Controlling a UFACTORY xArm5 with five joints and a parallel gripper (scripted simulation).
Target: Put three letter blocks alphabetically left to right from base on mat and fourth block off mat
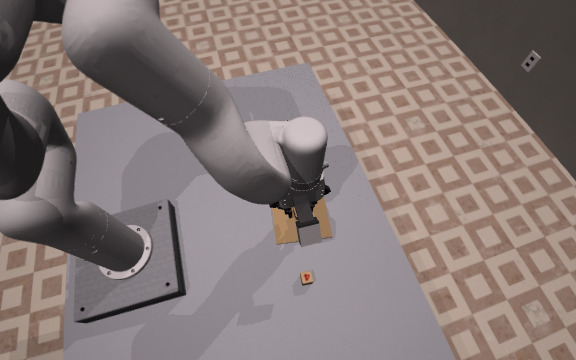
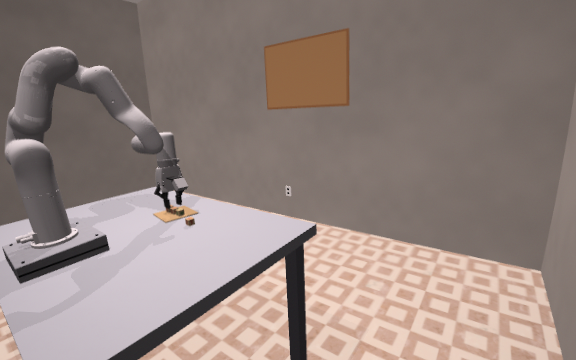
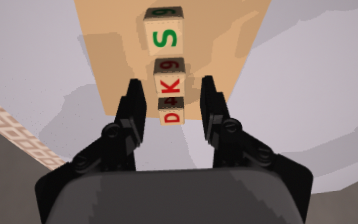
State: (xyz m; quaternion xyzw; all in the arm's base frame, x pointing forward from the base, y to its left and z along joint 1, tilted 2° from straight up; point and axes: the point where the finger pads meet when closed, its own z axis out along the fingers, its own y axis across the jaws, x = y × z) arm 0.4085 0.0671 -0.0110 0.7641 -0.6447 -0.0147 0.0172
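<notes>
The tan mat is 50 mm below my hand. The rest, counted from my hand: wooden letter block: 40 mm to the left, 40 mm below.
</notes>
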